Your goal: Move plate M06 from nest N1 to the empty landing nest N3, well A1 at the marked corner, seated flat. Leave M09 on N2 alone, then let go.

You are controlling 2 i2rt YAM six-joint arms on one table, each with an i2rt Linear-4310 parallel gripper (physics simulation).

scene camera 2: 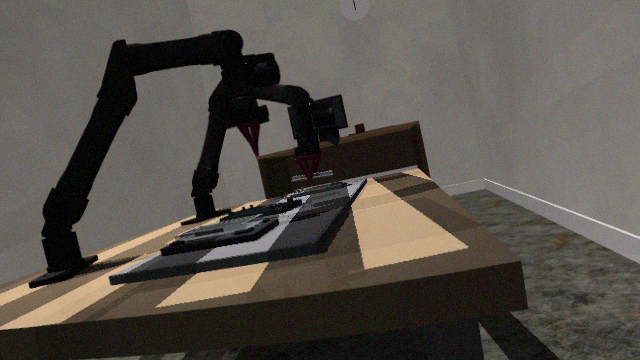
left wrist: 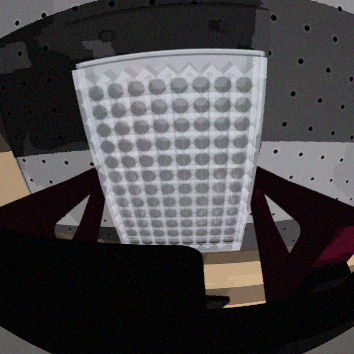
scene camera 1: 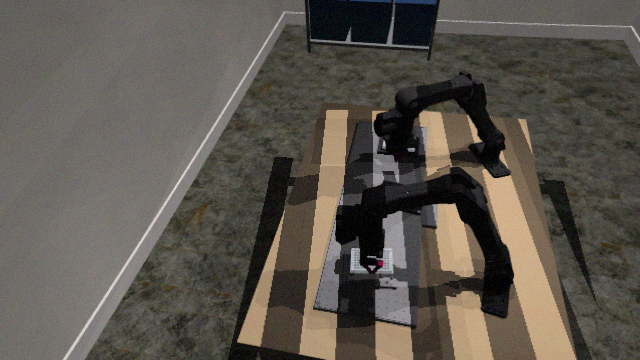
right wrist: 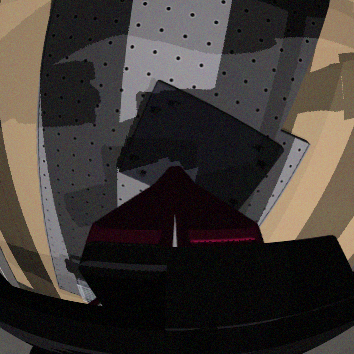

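Plate M06 [scene camera 1: 356, 261] [scene camera 2: 313, 176] [left wrist: 175, 147] is a white well plate. My left gripper [scene camera 1: 372, 267] [scene camera 2: 308, 171] [left wrist: 176, 173] is shut on it across its short sides and holds it level, a little above a dark nest [scene camera 2: 320, 187] [left wrist: 158, 31] at one end of the grey perforated board [scene camera 1: 397, 307] [scene camera 2: 308, 228]. Plate M09 [scene camera 1: 383, 144] [scene camera 2: 222, 225] sits on its black nest at the other end of the board. My right gripper [scene camera 1: 398, 156] [scene camera 2: 252, 137] [right wrist: 174, 175] is shut and empty, hanging above the board. In the right wrist view an empty black nest [right wrist: 200, 140] lies below it.
The board lies on a wooden table [scene camera 1: 329, 150] [scene camera 2: 404, 221]. A dark blue cabinet [scene camera 1: 372, 21] stands on the floor at the back. A brown wooden unit [scene camera 2: 372, 150] stands behind the table in scene camera 2. A black bench [scene camera 1: 272, 214] runs along the table's left side.
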